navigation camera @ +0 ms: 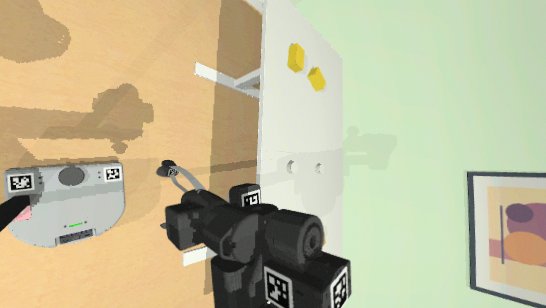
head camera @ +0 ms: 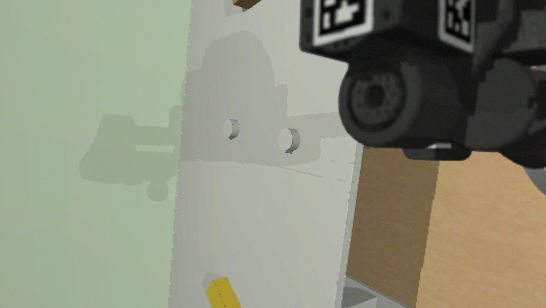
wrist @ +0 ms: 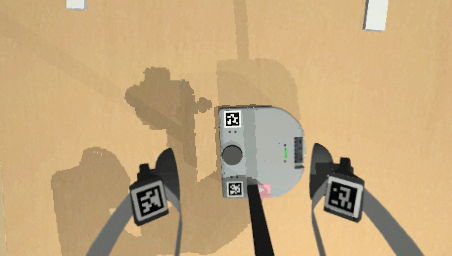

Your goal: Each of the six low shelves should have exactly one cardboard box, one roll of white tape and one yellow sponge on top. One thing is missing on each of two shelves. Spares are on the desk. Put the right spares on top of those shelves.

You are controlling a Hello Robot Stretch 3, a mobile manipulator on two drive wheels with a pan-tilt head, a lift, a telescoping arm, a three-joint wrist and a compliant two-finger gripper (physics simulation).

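Two white tape rolls stand on the white desk (head camera: 260, 215) (navigation camera: 300, 120): one roll (head camera: 289, 140) (navigation camera: 291, 167) is nearer the front edge, the other roll (head camera: 230, 129) (navigation camera: 319, 168) nearer the wall. Two yellow sponges (navigation camera: 296, 58) (navigation camera: 316, 79) lie at the desk's upper end in the navigation view; part of a sponge (head camera: 224, 292) shows in the head view. Part of a cardboard box (head camera: 246, 2) shows at the head view's top edge. My gripper (navigation camera: 167, 169) (wrist: 242, 164) is open and empty, off the desk's front edge, over the floor. The low shelves do not show.
The robot's grey base (navigation camera: 65, 200) (wrist: 272, 140) stands on the wooden floor, in front of the desk. White desk legs (navigation camera: 215, 74) (wrist: 376, 15) reach out near the floor. A green wall runs behind the desk, with a framed picture (navigation camera: 471, 230) on it.
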